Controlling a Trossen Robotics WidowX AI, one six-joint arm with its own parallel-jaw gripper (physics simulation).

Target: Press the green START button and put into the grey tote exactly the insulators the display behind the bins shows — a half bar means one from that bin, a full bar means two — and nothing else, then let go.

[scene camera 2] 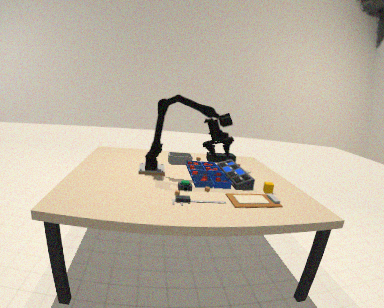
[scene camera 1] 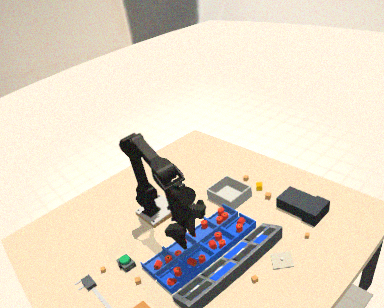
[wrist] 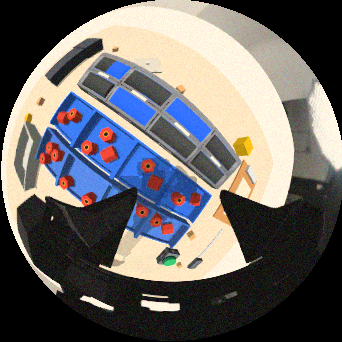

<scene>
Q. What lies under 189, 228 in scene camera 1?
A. My gripper.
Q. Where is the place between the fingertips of my gripper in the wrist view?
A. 179, 193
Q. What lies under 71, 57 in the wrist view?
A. A black box.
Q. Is my gripper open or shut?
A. Open.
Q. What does my gripper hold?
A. Nothing.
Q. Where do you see a grey tote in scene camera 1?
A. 229, 191
</scene>
